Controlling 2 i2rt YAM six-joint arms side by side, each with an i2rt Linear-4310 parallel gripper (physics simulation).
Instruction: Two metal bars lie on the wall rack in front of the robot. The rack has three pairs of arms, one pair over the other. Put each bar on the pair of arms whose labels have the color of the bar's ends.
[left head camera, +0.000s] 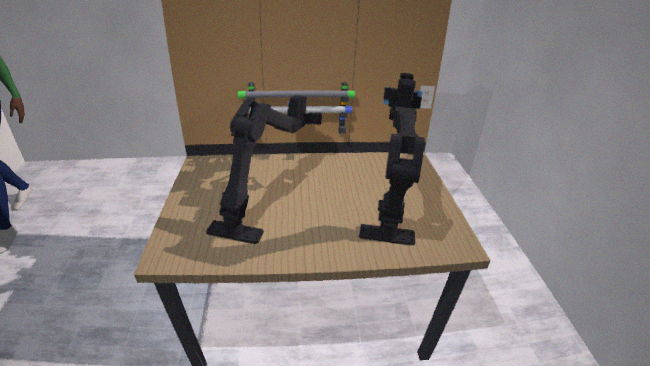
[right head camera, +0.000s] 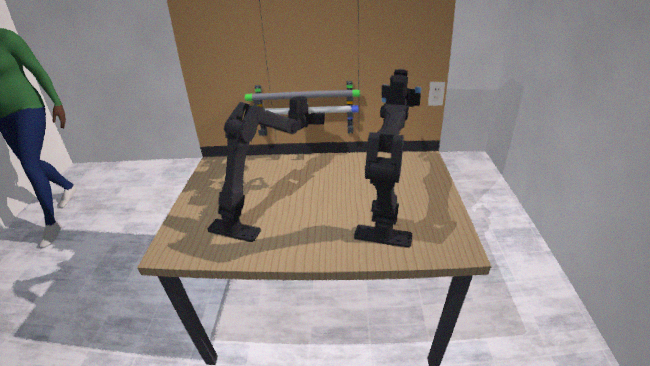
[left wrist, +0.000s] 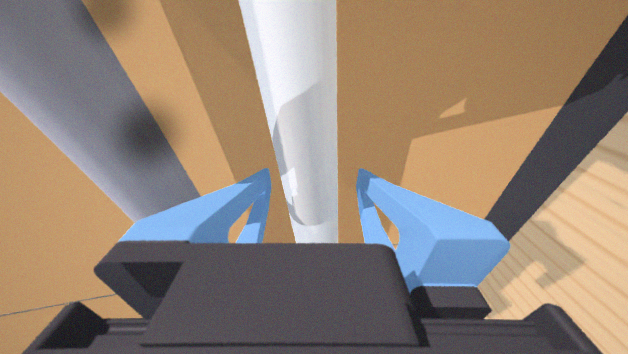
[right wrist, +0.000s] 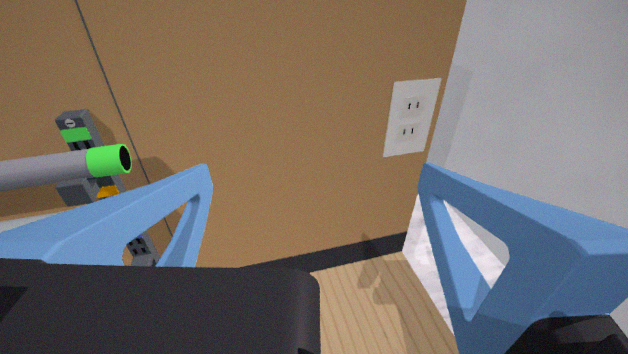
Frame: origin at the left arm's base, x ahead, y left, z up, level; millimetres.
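Seen in the pictures: left gripper, fingertip midpoint: (left wrist: 313, 177); right gripper, fingertip midpoint: (right wrist: 315, 175); left arm's base, link origin: (left head camera: 234, 232) (right head camera: 233, 230); right arm's base, link origin: (left head camera: 387, 235) (right head camera: 383, 236).
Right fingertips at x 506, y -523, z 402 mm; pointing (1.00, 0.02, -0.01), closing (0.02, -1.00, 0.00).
Note:
Pixels of each thing's top centre, then the offset from my right fingertips to it. "pt": a spot on its surface instead. Level surfaces: height alone.
- grey bar with green ends, top centre: (left wrist: 130, 202) (left head camera: 296, 90) (right head camera: 301, 91) dx +68, dy +446, dz -68 mm
- wall rack, surface spot: (right head camera: 350, 128) (left head camera: 343, 128) pt dx +92, dy +233, dz -237 mm
- white bar, top centre: (left wrist: 281, 181) (left head camera: 296, 106) (right head camera: 302, 107) dx +68, dy +448, dz -143 mm
- wooden table, surface height: dz -402 mm
- brown wall panel, surface spot: (left head camera: 310, 40) (right head camera: 312, 41) pt dx +118, dy +400, dz +144 mm
- white wall outlet, surface spot: (right wrist: 412, 117) (right head camera: 437, 93) pt dx +273, dy -130, dz -99 mm
A grey bar with green ends (left head camera: 325, 94) (right head camera: 325, 94) (left wrist: 75, 100) (right wrist: 45, 167) lies on the top pair of arms, by the green labels of the wall rack (left head camera: 342, 129) (right head camera: 350, 128). A white bar (left head camera: 330, 109) (right head camera: 332, 109) (left wrist: 300, 75) with a blue right end lies lower, at the middle pair by the orange labels. The lowest labels are blue and their arms hold no bar. My left gripper (left wrist: 313, 177) is partly open, its fingers on either side of the white bar with gaps to both. My right gripper (left head camera: 404, 95) (right head camera: 401, 95) (right wrist: 315, 175) is open and empty, right of the rack.
A wooden table (left head camera: 310, 260) (right head camera: 310, 257) carries both arms before the brown wall panel (left head camera: 310, 40) (right head camera: 310, 40). A white wall outlet (right head camera: 436, 94) (right wrist: 412, 117) is at the right. The grey bar runs close beside the left finger in the left wrist view. A person stands at the far left.

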